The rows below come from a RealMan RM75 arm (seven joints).
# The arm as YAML. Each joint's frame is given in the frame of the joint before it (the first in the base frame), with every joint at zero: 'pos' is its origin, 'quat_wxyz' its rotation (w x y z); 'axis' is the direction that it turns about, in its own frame. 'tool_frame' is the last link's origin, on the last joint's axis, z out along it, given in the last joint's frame.
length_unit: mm
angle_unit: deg
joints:
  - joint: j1
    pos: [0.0, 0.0, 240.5]
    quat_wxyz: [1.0, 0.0, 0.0, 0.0]
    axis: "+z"
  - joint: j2
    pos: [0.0, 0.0, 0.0]
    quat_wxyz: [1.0, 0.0, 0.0, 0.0]
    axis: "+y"
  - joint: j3
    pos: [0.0, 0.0, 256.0]
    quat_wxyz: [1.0, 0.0, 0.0, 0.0]
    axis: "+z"
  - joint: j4
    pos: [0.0, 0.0, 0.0]
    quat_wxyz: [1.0, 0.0, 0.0, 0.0]
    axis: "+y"
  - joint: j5
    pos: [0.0, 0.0, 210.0]
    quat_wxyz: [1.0, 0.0, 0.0, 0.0]
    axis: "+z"
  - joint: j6
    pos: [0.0, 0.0, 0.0]
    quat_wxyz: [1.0, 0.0, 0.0, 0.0]
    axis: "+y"
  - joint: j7
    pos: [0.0, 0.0, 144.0]
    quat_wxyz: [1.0, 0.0, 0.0, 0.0]
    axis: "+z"
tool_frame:
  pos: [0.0, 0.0, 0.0]
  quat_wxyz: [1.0, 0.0, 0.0, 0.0]
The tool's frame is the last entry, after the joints.
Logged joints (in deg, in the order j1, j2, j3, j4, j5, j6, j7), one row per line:
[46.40, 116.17, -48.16, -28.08, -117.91, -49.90, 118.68]
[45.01, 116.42, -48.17, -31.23, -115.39, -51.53, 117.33]
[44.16, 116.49, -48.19, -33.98, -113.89, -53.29, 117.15]
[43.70, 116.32, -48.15, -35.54, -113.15, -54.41, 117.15]
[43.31, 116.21, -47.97, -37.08, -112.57, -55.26, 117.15]
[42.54, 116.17, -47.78, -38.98, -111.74, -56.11, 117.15]
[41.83, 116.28, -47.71, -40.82, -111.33, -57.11, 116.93]
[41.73, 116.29, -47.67, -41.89, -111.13, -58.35, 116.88]
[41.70, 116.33, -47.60, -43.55, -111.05, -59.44, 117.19]
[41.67, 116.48, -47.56, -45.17, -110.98, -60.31, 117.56]
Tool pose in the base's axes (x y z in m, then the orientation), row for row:
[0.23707, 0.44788, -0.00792, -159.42, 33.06, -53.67]
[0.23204, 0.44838, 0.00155, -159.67, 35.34, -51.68]
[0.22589, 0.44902, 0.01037, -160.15, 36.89, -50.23]
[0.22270, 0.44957, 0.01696, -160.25, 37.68, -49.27]
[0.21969, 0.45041, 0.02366, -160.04, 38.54, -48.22]
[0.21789, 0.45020, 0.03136, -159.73, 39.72, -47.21]
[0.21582, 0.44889, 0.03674, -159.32, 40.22, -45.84]
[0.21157, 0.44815, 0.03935, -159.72, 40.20, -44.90]
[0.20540, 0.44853, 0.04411, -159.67, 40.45, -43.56]
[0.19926, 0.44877, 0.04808, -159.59, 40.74, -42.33]
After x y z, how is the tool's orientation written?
As angles about the fixed x, y, z axes (roll, pitch, yaw), in degrees.
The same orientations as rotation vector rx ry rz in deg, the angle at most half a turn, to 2 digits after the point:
[-125.83, 72.41, 26.51]
[-125.99, 70.15, 30.03]
[-126.40, 68.50, 32.69]
[-126.65, 67.44, 34.03]
[-126.64, 66.29, 35.27]
[-126.30, 65.19, 36.79]
[-126.57, 63.78, 37.64]
[-127.57, 62.76, 38.29]
[-128.28, 61.35, 39.10]
[-128.85, 60.05, 39.89]

